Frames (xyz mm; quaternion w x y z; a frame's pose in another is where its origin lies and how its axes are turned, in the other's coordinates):
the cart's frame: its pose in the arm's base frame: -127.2 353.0 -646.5 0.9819 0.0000 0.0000 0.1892
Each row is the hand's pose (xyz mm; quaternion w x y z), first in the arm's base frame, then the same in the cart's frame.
Working: the arm's base frame: its pose in the cart's frame: -13.1 -375.0 646.5 0.9819 0.0000 0.0000 -0.1892

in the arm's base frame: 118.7 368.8 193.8 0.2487 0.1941 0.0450 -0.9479
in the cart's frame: 234.2 -76.7 840.3 0.0649 0.1991 0.0075 -0.9778
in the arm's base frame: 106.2 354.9 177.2 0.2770 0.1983 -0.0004 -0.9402
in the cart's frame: 217.4 -85.0 823.7 0.0941 0.1946 -0.0379 -0.9756
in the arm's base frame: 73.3 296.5 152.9 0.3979 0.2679 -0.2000 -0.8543
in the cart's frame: 165.2 -127.0 799.4 0.2291 0.2252 -0.2471 -0.9142
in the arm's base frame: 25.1 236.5 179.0 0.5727 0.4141 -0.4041 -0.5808
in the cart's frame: 98.1 -164.8 825.5 0.4524 0.3301 -0.4751 -0.6786
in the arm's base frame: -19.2 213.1 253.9 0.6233 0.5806 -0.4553 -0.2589
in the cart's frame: 48.3 -170.0 900.4 0.5631 0.4840 -0.5570 -0.3722
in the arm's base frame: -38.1 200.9 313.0 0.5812 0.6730 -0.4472 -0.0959
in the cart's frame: 26.2 -174.3 959.5 0.5526 0.5763 -0.5665 -0.2041
